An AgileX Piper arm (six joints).
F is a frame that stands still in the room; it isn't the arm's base.
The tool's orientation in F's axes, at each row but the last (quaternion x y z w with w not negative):
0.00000, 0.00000, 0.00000, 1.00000
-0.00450, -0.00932, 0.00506, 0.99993
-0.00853, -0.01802, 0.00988, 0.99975
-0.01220, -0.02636, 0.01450, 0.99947
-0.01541, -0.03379, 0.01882, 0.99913
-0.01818, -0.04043, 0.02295, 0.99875
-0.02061, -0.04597, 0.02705, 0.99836
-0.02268, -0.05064, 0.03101, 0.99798
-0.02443, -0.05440, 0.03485, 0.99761
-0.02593, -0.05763, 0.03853, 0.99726
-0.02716, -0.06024, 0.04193, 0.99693
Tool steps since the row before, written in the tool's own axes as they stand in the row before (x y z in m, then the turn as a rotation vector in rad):
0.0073, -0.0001, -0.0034, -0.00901, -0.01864, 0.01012
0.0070, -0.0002, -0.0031, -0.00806, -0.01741, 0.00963
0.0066, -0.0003, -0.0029, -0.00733, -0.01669, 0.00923
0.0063, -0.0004, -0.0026, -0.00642, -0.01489, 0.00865
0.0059, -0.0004, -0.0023, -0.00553, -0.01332, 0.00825
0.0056, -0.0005, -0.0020, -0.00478, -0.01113, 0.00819
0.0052, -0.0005, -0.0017, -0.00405, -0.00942, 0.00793
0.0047, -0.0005, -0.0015, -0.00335, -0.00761, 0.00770
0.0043, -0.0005, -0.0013, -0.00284, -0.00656, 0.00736
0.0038, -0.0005, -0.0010, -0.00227, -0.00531, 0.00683
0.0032, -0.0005, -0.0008, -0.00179, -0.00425, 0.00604
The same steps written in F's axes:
0.0073, -0.0001, -0.0034, -0.00901, -0.01864, 0.01012
0.0071, -0.0002, -0.0030, -0.00806, -0.01740, 0.00964
0.0067, -0.0002, -0.0027, -0.00733, -0.01668, 0.00925
0.0064, -0.0003, -0.0023, -0.00645, -0.01487, 0.00867
0.0061, -0.0002, -0.0019, -0.00559, -0.01327, 0.00828
0.0058, -0.0003, -0.0015, -0.00493, -0.01105, 0.00820
0.0054, -0.0003, -0.0012, -0.00427, -0.00932, 0.00793
0.0049, -0.0003, -0.0010, -0.00366, -0.00748, 0.00769
0.0044, -0.0002, -0.0008, -0.00319, -0.00641, 0.00735
0.0039, -0.0002, -0.0005, -0.00265, -0.00515, 0.00682
0.0033, -0.0003, -0.0004, -0.00217, -0.00409, 0.00603

